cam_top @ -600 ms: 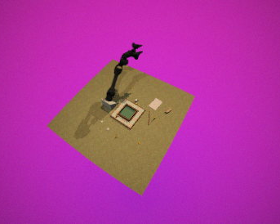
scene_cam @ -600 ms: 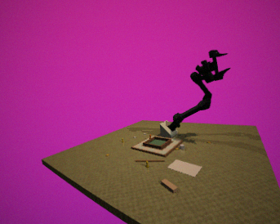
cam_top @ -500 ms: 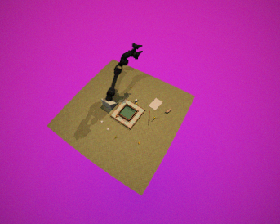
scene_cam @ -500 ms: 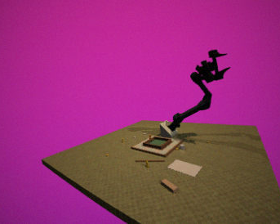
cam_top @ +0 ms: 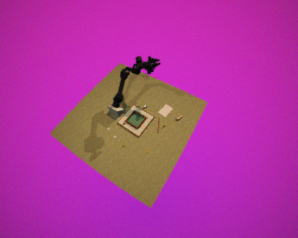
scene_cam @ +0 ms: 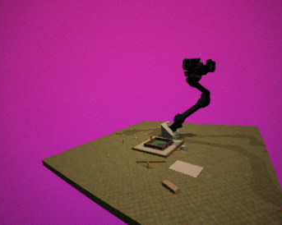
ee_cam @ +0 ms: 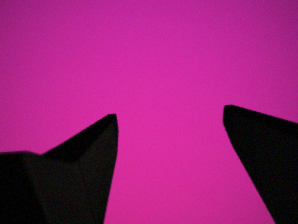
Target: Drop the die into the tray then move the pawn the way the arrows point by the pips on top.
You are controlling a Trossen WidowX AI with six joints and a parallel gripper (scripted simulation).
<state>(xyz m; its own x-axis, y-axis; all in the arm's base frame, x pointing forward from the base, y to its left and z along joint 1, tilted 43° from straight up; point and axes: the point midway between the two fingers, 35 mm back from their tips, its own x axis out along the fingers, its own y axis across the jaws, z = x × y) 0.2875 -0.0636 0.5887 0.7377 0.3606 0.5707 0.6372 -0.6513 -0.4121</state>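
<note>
The white die lies 53 cm below my gripper tip, 17 cm to the right of it and 5 cm behind it. The rest, counted from my gripper tip: brown block 54 cm below, 34 cm ahead, 7 cm to the right; then thin stick 54 cm below, 27 cm to the right, 20 cm ahead; then sheet 55 cm below, 16 cm ahead, 7 cm to the right.
</note>
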